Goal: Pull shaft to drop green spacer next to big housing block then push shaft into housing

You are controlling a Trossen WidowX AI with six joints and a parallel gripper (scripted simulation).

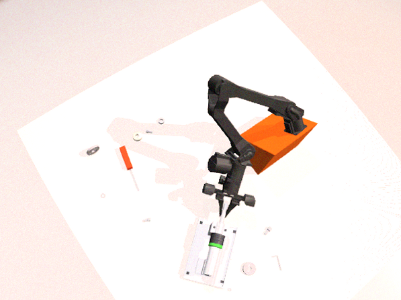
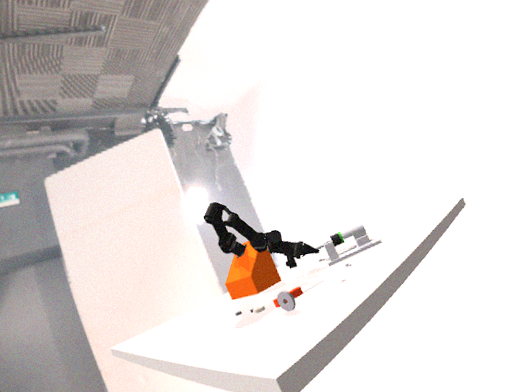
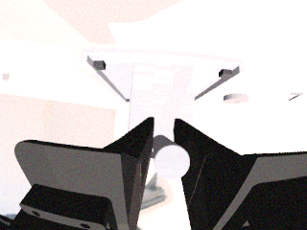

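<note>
My gripper tip is now 40 mm short of the shaft, 30 mm to the right of it and 20 mm below it. The rest, counted from my gripper tip: bolt: 120 mm behind, 150 mm to the left, 60 mm below; then green spacer: 90 mm ahead, 60 mm to the left, 20 mm above.
</note>
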